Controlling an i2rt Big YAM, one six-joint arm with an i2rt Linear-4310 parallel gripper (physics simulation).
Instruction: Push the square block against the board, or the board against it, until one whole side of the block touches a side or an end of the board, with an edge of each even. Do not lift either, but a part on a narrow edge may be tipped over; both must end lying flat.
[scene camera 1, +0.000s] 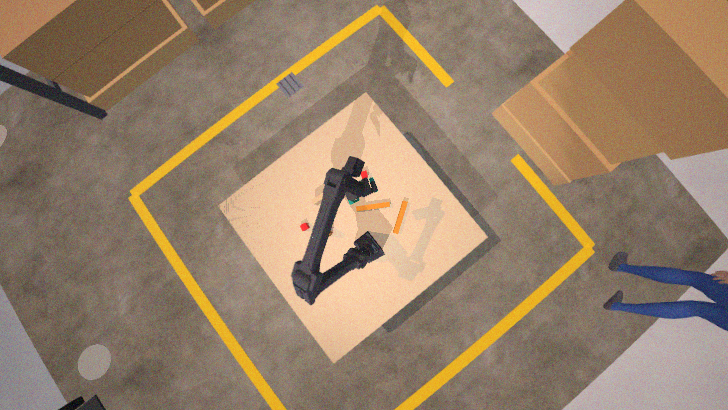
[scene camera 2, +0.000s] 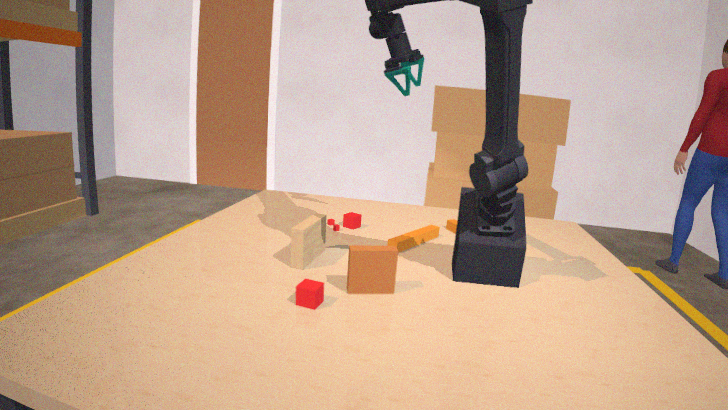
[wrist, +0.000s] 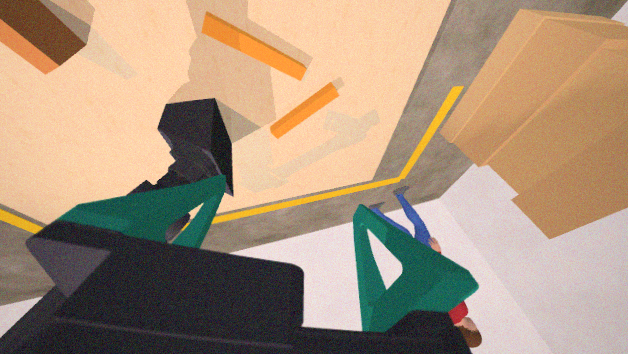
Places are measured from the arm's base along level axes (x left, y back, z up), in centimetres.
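Pixels of known places: gripper, fingertip midpoint: (scene camera 1: 367, 194) (scene camera 2: 412, 90) (wrist: 294, 197); arm's base at its link origin: (scene camera 1: 369, 248) (scene camera 2: 493, 213) (wrist: 200, 167).
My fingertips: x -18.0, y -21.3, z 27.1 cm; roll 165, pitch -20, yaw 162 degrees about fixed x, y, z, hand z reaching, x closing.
Ahead of a thing's pixels: the offset from my fingertips to its top centre.
The square block {dx +32.9, dy -5.2, dz -32.9 cm} (scene camera 2: 371, 270) (wrist: 42, 31) is orange-brown and stands upright on a narrow edge, left of the arm's base in the scene camera 2 view. The pale wooden board {dx +18.7, dy -21.9, dz -32.9 cm} (scene camera 2: 307, 243) also stands on a narrow edge, farther back and to the left, apart from the block. In the scene camera 1 view the arm hides the board and most of the block. My gripper (scene camera 1: 363, 191) (scene camera 2: 412, 90) (wrist: 294, 197) has green fingers spread wide; it is open and empty, high above the table, and touches neither part.
A red cube {dx +41.3, dy -16.1, dz -38.5 cm} (scene camera 1: 304, 226) (scene camera 2: 309, 293) lies near the block. Another red cube {dx -11.0, dy -15.5, dz -38.5 cm} (scene camera 1: 364, 174) (scene camera 2: 352, 220) and two tiny red cubes lie behind the board. Two orange bars {dx -0.9, dy +4.2, dz -39.4 cm} (scene camera 1: 373, 206) {dx -9.5, dy +21.5, dz -39.4 cm} (scene camera 1: 400, 217) (wrist: 255, 47) (wrist: 305, 111) lie near the arm's black base (scene camera 2: 488, 259) (wrist: 192, 125).
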